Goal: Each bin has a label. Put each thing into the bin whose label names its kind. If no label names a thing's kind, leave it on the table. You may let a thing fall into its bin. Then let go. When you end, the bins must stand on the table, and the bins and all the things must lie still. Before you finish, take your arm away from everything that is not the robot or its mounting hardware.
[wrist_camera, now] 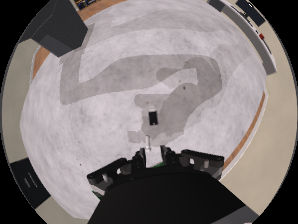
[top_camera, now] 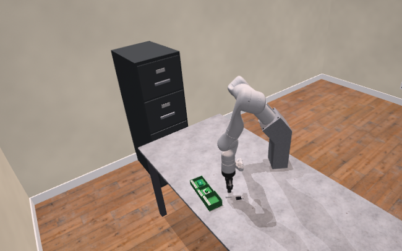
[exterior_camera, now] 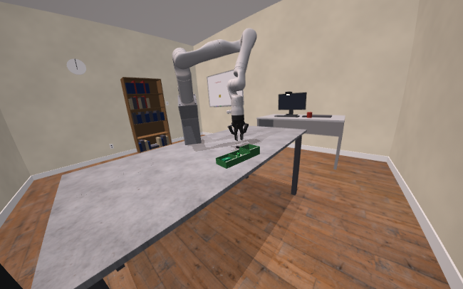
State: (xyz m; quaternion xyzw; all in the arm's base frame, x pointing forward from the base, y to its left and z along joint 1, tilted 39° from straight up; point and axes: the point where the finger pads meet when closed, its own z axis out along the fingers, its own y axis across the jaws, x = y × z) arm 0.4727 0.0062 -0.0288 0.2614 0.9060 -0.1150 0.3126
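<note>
Now: hand 10 mm to the left of the grey pin and 80 mm above it. Also, from my hand: white piece: 60 mm ahead, 120 mm to the right, 70 mm below; then small green cube: 60 mm ahead, 120 mm to the right, 60 mm below; then black piece: 40 mm behind, 50 mm to the left, 80 mm below.
</note>
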